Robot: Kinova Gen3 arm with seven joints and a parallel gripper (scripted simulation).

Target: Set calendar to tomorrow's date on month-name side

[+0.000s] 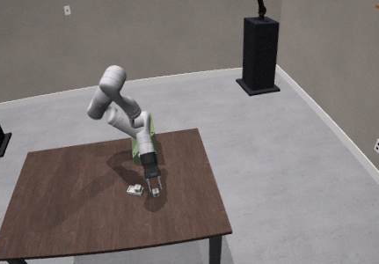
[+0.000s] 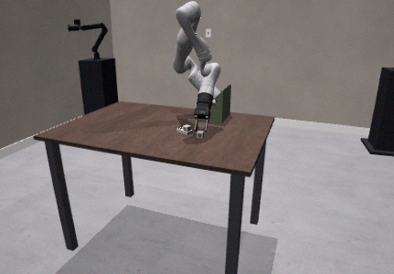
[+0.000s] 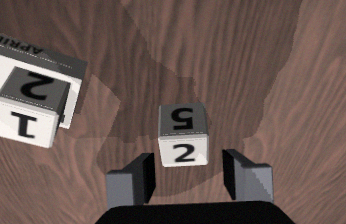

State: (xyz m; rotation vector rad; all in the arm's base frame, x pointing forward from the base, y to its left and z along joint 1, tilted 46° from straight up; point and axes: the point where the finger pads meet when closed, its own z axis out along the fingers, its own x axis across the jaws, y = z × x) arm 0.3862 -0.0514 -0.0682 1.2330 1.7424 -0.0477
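The digit cube lies 3 cm below my hand. From my hand the other things lie so: white calendar tray 4 cm behind, 10 cm to the right, 4 cm below; then white cube 4 cm behind, 8 cm to the right, 2 cm below.
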